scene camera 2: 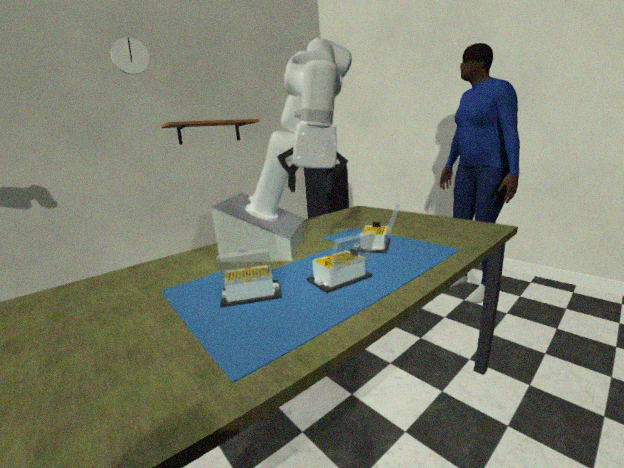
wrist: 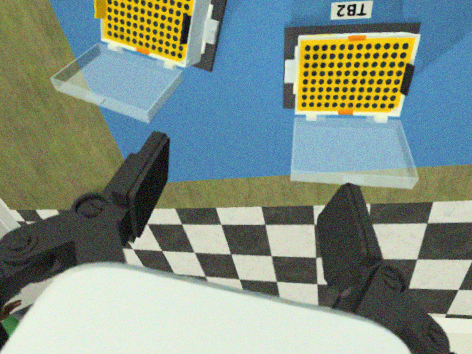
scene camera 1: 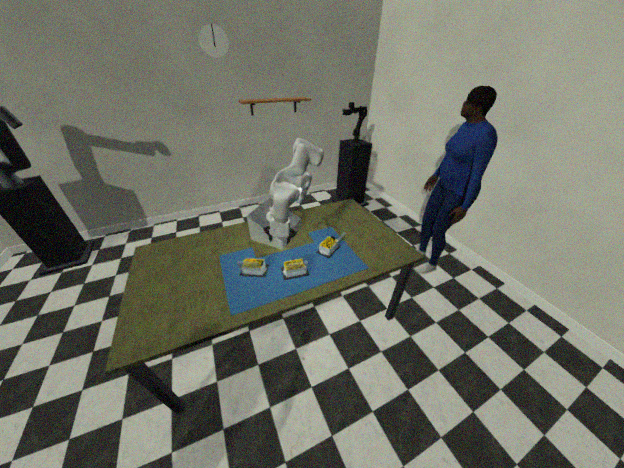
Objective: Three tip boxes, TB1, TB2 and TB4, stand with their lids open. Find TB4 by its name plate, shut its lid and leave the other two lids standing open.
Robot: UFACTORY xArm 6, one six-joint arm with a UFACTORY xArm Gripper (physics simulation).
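Frame: origin at the arm's base, x ahead, y left, z up, level; millimetres.
Where they show: gripper, fingertip midpoint: (scene camera 2: 310, 191) (wrist: 251, 179) (scene camera 1: 279, 241); arm's base at its link origin: (scene camera 2: 261, 213).
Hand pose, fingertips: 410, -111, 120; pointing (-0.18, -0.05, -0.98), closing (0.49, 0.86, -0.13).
Things, the pixels of their top centre, and the offset from my fingertips, as dx, dy, dz. "spot": a spot on its surface instead. Level surfaces: height alone.
- TB4 at a spot on its surface: (scene camera 2: 249, 292) spot: -80, -164, -236
- TB2 at a spot on its surface: (scene camera 2: 340, 273) spot: +43, +44, -223
- blue mat at its surface level: dz -261
- olive table at its surface level: dz -264
TB4 (scene camera 1: 253, 271) (scene camera 2: 249, 292) (wrist: 145, 25) is the left box; its clear lid (scene camera 2: 244, 257) (wrist: 120, 82) stands open. Its name plate does not show. TB2 (scene camera 1: 294, 271) (scene camera 2: 340, 273) (wrist: 357, 75) is the middle box, with its name plate (wrist: 351, 10) readable upside down and its lid (wrist: 352, 145) open. TB1 (scene camera 1: 329, 245) (scene camera 2: 373, 240) is the right box, outside the wrist view, its lid (scene camera 2: 394, 217) open. My gripper (scene camera 2: 316, 183) (wrist: 251, 179) is open and empty, high above the table; its right finger is hard to make out in scene camera 2.
The boxes stand on a blue mat (scene camera 1: 252, 297) (scene camera 2: 262, 342) (wrist: 240, 100) on the olive table (scene camera 1: 171, 287) (scene camera 2: 85, 352). The grey robot base (scene camera 1: 258, 226) (scene camera 2: 252, 236) is behind the mat. A person (scene camera 1: 466, 161) (scene camera 2: 486, 125) stands beyond the table's right end.
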